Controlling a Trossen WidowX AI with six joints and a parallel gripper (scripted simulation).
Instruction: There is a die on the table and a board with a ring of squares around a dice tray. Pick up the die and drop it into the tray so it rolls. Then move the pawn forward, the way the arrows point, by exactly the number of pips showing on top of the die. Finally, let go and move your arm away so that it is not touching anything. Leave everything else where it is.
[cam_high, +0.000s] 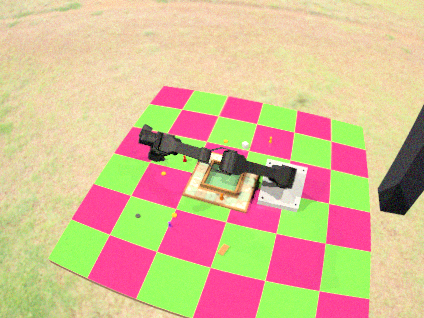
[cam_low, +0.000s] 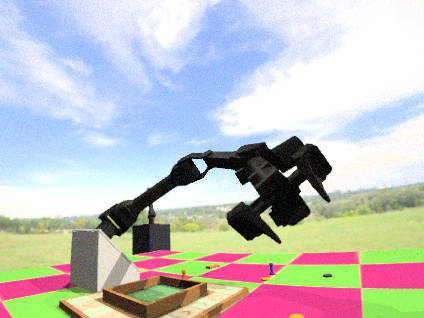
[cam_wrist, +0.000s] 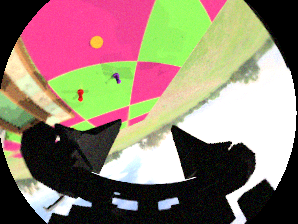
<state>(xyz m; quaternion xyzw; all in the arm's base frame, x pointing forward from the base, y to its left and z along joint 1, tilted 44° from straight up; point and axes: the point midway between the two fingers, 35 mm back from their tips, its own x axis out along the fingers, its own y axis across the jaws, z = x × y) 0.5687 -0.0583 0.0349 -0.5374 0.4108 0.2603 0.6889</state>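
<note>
Right now the white die is 37 cm behind my gripper tip, 21 cm to the right of it and 14 cm below it. Round my gripper tip: red pawn (14 cm below, 11 cm behind, 4 cm to the right); then orange pawn (34 cm behind, 14 cm to the left, 13 cm below); then green dice tray (32 cm behind, 15 cm below, 3 cm to the left).
</note>
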